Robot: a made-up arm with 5 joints.
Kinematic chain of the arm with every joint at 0, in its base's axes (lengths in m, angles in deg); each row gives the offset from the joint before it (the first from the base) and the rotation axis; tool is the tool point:
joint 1: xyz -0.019 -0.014 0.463 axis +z
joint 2: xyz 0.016 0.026 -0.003 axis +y
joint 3: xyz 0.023 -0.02 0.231 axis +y
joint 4: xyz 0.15 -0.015 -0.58 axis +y
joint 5: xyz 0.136 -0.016 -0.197 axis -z
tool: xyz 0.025 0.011 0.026
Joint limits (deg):
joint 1: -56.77..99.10
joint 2: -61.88..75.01
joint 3: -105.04..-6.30
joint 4: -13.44..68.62
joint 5: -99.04..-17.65
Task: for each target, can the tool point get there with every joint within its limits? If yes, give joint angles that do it. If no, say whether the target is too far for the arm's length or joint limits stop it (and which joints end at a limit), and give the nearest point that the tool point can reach.
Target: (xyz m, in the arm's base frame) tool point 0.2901 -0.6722 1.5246
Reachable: no: too far | nearest point 0.2829 -0.4874 1.2849 | short by 0.303 m
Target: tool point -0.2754 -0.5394 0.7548
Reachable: no: joint limits stop it (at a limit: joint 1, joint 2, joint 4, joint 5) | nearest point 0.2736 -0.4644 0.8377 | short by 0.560 m
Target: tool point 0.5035 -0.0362 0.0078
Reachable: yes | joints -2.56 12.79 -37.12 45.49 -83.08
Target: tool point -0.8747 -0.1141 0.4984
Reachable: no: joint limits stop it (at a limit: joint 2, joint 3, joint 4, joint 5) | nearest point -0.4877 -0.0688 0.1668 | short by 0.512 m
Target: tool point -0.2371 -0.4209 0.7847
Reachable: no: joint limits stop it (at a limit: joint 1, joint 2, joint 4, joint 5) | nearest point 0.2542 -0.4347 0.9227 | short by 0.510 m
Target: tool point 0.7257 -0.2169 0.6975
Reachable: yes | joints -14.98 -22.76 -50.24 14.31 -28.25
